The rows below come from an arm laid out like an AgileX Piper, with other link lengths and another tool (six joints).
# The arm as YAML. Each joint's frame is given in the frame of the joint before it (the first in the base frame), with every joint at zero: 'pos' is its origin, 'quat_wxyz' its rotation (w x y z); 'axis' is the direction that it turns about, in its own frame. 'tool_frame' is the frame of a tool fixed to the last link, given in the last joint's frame.
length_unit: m
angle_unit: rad
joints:
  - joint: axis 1
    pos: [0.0, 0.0, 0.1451]
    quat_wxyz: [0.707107, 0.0, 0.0, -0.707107]
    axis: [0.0, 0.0, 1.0]
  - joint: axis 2
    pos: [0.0, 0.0, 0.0]
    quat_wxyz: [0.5, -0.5, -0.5, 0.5]
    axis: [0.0, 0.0, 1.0]
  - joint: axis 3
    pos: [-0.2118, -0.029, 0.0]
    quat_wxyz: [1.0, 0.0, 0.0, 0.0]
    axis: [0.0, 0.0, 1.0]
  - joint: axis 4
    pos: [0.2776, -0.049, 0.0]
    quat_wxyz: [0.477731, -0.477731, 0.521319, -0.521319]
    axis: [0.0, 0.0, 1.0]
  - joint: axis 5
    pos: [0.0, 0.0, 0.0]
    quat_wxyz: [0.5, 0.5, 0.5, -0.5]
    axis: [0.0, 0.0, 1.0]
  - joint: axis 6
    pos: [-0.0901, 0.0, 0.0]
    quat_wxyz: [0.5, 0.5, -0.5, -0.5]
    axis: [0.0, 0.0, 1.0]
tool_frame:
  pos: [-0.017, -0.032, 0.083]
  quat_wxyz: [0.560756, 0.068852, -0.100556, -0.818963]
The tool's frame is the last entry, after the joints.
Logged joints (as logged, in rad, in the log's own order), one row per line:
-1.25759, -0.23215, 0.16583, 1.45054, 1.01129, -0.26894
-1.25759, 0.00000, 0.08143, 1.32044, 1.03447, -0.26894
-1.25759, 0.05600, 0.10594, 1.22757, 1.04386, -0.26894
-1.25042, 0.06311, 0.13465, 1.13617, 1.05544, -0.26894
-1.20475, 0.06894, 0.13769, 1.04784, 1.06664, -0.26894
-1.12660, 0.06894, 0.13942, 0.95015, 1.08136, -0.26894
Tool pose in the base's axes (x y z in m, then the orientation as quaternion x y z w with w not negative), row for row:
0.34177, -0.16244, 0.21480, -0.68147, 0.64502, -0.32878, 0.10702
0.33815, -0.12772, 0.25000, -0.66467, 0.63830, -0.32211, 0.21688
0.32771, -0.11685, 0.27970, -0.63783, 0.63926, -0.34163, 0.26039
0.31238, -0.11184, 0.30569, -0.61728, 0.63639, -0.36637, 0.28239
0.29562, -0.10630, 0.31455, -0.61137, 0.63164, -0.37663, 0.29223
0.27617, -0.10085, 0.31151, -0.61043, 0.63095, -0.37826, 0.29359
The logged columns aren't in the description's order. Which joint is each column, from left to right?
Columns, left to right: axis 3, axis 4, axis 6, axis 2, axis 5, axis 1.
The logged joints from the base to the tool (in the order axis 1, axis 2, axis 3, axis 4, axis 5, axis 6), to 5 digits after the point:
-0.26894, 1.45054, -1.25759, -0.23215, 1.01129, 0.16583
-0.26894, 1.32044, -1.25759, 0.00000, 1.03447, 0.08143
-0.26894, 1.22757, -1.25759, 0.05600, 1.04386, 0.10594
-0.26894, 1.13617, -1.25042, 0.06311, 1.05544, 0.13465
-0.26894, 1.04784, -1.20475, 0.06894, 1.06664, 0.13769
-0.26894, 0.95015, -1.12660, 0.06894, 1.08136, 0.13942

